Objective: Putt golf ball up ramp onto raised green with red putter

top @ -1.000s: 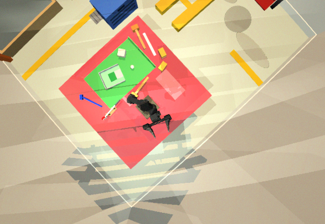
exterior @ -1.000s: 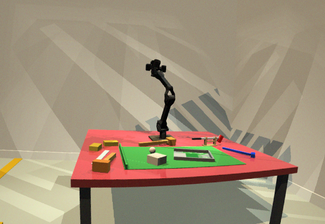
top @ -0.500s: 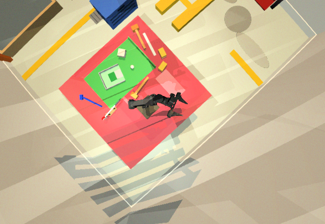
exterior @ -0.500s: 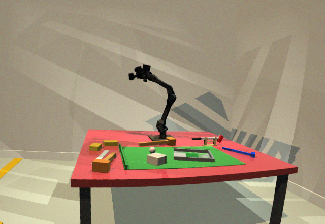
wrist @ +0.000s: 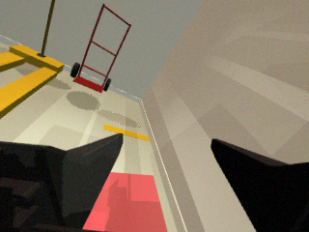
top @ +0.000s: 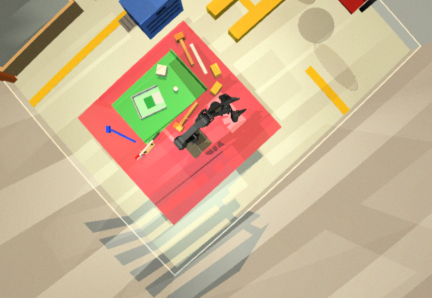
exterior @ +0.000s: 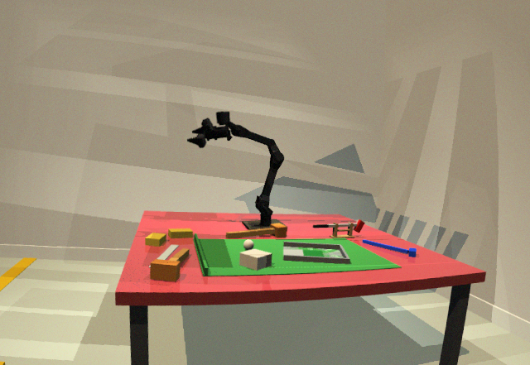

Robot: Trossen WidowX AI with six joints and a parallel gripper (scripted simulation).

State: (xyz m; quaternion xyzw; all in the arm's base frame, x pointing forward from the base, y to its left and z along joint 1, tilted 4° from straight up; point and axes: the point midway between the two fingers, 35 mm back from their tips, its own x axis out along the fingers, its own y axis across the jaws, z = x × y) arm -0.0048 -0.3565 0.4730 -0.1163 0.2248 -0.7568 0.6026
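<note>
The red putter lies 150 mm ahead of my gripper tip, 780 mm to the left of it and 400 mm below it. The rest, counted from my gripper tip: green mat: 480 mm ahead, 480 mm to the left, 460 mm below; golf ball: 450 mm ahead, 320 mm to the left, 440 mm below; white strip: 590 mm ahead, 10 mm to the left, 460 mm below.
</note>
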